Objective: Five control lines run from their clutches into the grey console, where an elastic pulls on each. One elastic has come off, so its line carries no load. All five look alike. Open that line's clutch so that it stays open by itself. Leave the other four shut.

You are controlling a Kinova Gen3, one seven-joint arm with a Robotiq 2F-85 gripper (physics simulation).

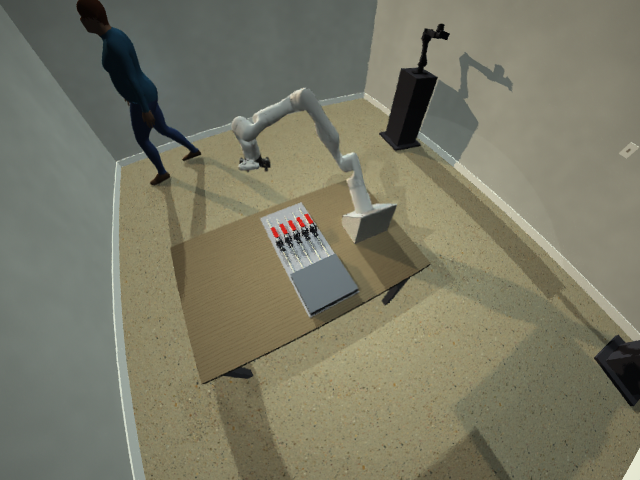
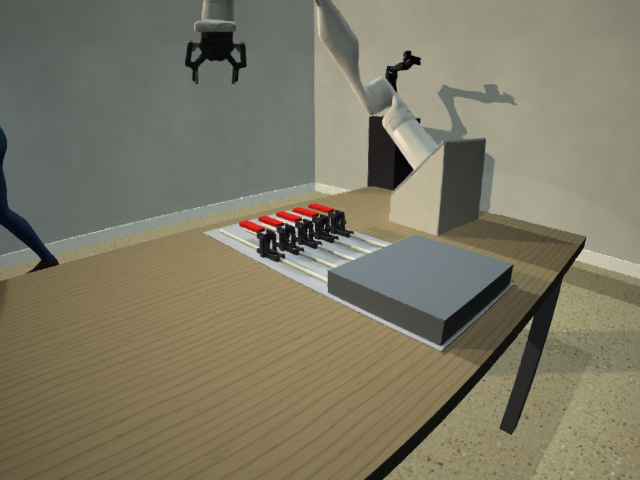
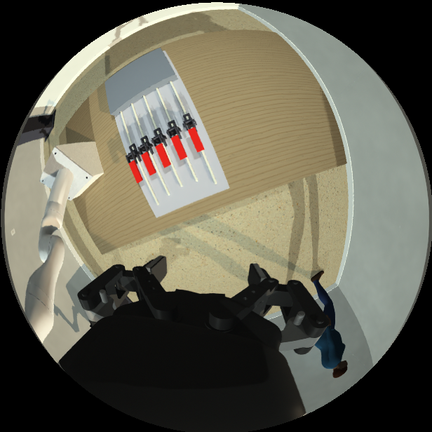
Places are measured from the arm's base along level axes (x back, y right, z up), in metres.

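Where they show: gripper, fingertip midpoint: (image 1: 257,170) (image 2: 215,83); arm's base, origin of the base link: (image 1: 363,211) (image 2: 431,167).
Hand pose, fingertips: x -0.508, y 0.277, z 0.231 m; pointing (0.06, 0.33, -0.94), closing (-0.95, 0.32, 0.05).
Observation:
Each offset is from my fingertips to the centre of the thing. "spot": to the spot under its first point. Level surfaces: height alone.
Five black clutches with red handles, the nearest handle {dz -0.348, dx +0.005, dy -0.186 m} (image 1: 275,232) (image 2: 251,226) (image 3: 196,139) among them, stand in a row on a pale board {spot: dz -0.385, dx -0.036, dy -0.018 m} (image 2: 214,234) (image 3: 167,210). All five handles lie low, pointing away from the grey console {dz -0.364, dx +0.156, dy -0.548 m} (image 1: 324,283) (image 2: 423,273) (image 3: 141,80), and look alike. Pale control lines, one of them the outer line {spot: dz -0.379, dx +0.022, dy -0.355 m} (image 2: 305,270) (image 3: 179,97), run from the clutches to the console. The elastics do not show, and I cannot tell which line is slack. My gripper (image 1: 257,166) (image 2: 215,81) (image 3: 206,269) is open and empty, high above and beyond the board's handle end, touching nothing.
The board lies on a wooden table {dz -0.389 m} (image 1: 232,299) (image 2: 155,335) (image 3: 260,100). The arm's base block (image 1: 369,222) (image 2: 439,191) (image 3: 75,170) stands beside the clutch row. A person (image 1: 124,67) (image 3: 330,350) is beyond the table. A black pedestal (image 1: 410,108) (image 2: 381,149) stands behind the base.

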